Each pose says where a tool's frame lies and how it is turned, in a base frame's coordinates. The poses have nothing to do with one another.
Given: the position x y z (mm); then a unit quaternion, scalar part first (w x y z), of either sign.
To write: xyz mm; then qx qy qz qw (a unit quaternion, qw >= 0). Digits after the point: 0 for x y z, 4 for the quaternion.
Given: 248 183 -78 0.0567 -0.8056 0.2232 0.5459
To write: 248 183 -78 -0.8056 0.2232 0.5459 0.0567
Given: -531 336 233 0.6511 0.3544 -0.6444 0.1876
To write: -531 336 233 0.3544 -0.6444 0.1876 0.6511
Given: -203 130 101 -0.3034 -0.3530 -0.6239 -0.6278
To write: -203 130 101 0.3530 0.6239 0.6278 0.3034
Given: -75 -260 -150 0.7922 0.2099 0.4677 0.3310
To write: -75 -260 -150 0.2099 0.4677 0.3310 0.7922
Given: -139 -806 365 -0.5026 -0.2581 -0.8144 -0.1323
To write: -139 -806 365 0.2581 0.8144 0.1323 0.5026
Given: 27 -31 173 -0.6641 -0.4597 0.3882 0.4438
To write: 27 -31 173 0.4597 -0.3882 -0.4438 0.6641
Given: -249 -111 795 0.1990 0.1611 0.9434 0.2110
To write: -249 -111 795 0.1611 0.9434 0.2110 0.1990
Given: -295 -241 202 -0.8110 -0.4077 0.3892 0.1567
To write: -295 -241 202 0.4077 -0.3892 -0.1567 0.8110
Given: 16 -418 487 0.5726 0.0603 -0.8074 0.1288
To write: 16 -418 487 0.0603 -0.8074 0.1288 0.5726
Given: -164 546 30 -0.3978 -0.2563 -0.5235 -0.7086
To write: -164 546 30 0.2563 0.5235 0.7086 0.3978
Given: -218 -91 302 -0.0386 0.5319 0.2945 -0.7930
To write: -218 -91 302 -0.5319 -0.2945 0.7930 0.0386
